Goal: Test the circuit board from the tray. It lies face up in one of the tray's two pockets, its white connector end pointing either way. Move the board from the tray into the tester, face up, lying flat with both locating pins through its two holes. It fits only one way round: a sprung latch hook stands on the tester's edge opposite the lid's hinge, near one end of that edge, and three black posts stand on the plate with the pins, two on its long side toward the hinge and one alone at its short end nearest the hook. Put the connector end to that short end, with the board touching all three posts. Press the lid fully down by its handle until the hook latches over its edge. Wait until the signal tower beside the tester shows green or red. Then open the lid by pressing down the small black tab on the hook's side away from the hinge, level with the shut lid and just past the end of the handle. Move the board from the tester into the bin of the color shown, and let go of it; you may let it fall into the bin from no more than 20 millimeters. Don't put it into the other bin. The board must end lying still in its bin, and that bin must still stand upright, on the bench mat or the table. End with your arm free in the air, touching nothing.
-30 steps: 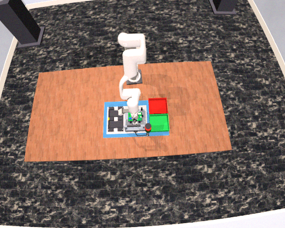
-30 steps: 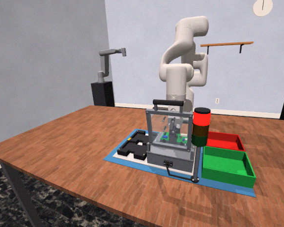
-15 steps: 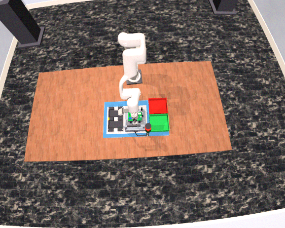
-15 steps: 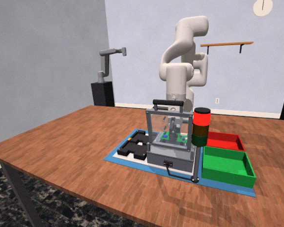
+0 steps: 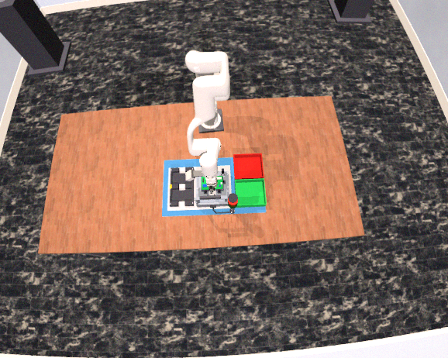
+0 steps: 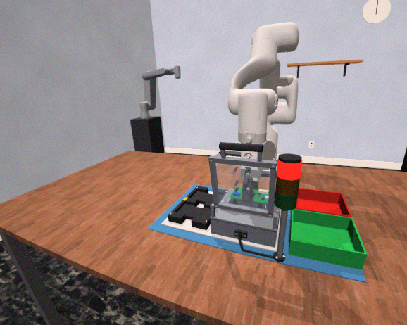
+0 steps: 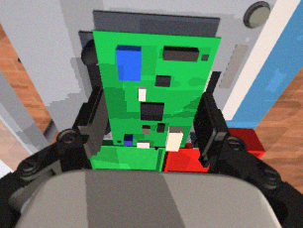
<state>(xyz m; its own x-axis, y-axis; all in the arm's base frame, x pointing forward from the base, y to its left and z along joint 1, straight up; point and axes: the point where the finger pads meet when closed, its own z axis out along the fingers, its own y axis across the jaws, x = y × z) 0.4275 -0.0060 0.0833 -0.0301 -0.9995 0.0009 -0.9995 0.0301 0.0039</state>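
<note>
The tester plate is 10 mm ahead of my hand, 10 mm to the left of it and 30 mm below it. Round my hand: small black tab: 60 mm behind, 60 mm to the left, 10 mm below; then clear lid: 120 mm ahead, 90 mm above; then green circuit board: 10 mm below.
</note>
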